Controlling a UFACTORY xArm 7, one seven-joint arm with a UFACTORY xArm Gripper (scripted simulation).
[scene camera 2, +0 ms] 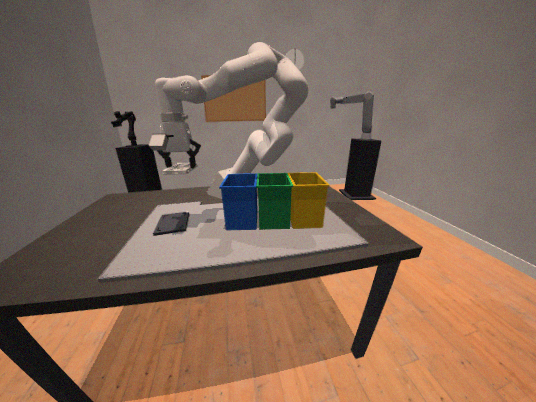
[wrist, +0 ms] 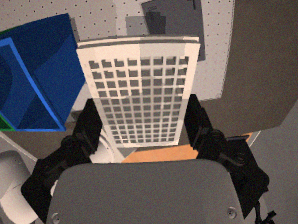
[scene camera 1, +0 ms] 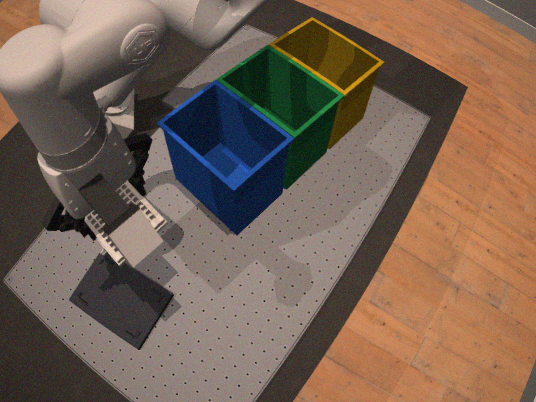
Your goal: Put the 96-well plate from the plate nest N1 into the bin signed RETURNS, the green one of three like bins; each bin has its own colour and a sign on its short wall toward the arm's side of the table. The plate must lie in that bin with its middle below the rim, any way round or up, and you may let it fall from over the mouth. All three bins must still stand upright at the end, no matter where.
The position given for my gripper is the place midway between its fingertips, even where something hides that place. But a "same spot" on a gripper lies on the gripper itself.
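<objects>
My gripper is visible in the wrist view, in scene camera 2 and in scene camera 1 (113,210). On my gripper, (wrist: 211,143) and (scene camera 2: 165,155) are the same spot. A yellow bin is visible in scene camera 1 and scene camera 2; the bin is out of frame in the wrist view. On the yellow bin, (scene camera 2: 308,201) and (scene camera 1: 355,100) are the same spot.
</objects>
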